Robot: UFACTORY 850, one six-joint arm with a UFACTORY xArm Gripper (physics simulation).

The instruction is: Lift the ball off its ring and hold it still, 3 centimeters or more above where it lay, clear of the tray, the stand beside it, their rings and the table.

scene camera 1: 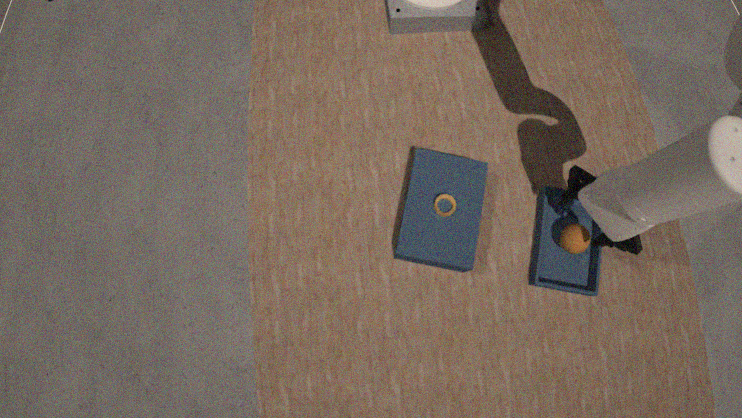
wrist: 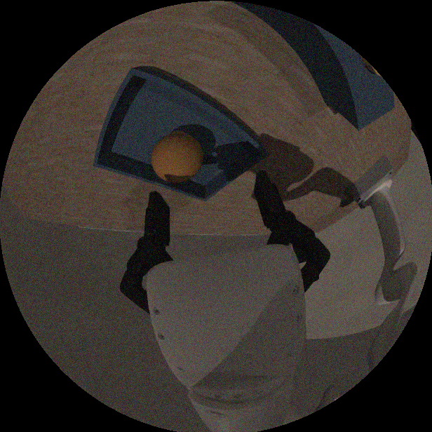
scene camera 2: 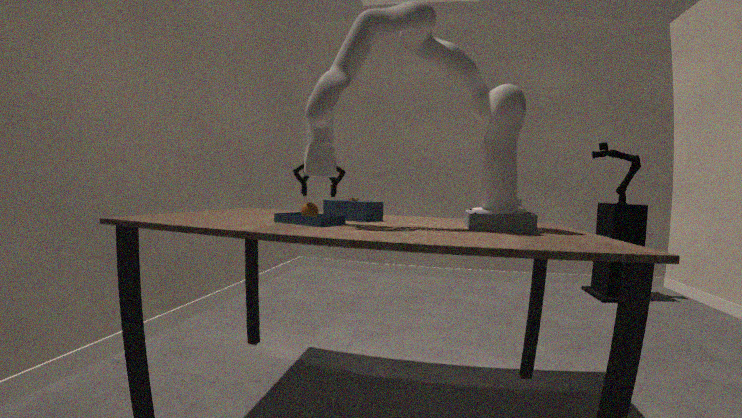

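Note:
The orange ball point(scene camera 1: 574, 238) point(scene camera 2: 309, 209) point(wrist: 177, 157) sits in the shallow blue tray point(scene camera 1: 555, 267) point(scene camera 2: 332, 220) point(wrist: 145, 102); the ring under it is hidden. My gripper point(scene camera 1: 578, 223) point(scene camera 2: 318, 195) point(wrist: 208, 188) is open and empty, pointing down. In the scene camera 2 view its fingertips are above the ball's top and a little to the right of it. In the scene camera 1 view the fingers and hand cover part of the tray's upper right.
A taller blue stand point(scene camera 1: 441, 241) point(scene camera 2: 358, 210) point(wrist: 345, 75) is beside the tray, apart from it, with a yellow-orange ring point(scene camera 1: 436, 205) point(scene camera 2: 353, 199) point(wrist: 370, 66) on top. The arm's grey base point(scene camera 1: 433, 24) point(scene camera 2: 501, 222) is on the wooden table point(scene camera 1: 332, 311) point(scene camera 2: 415, 236). The arm's shadow crosses the table to the tray.

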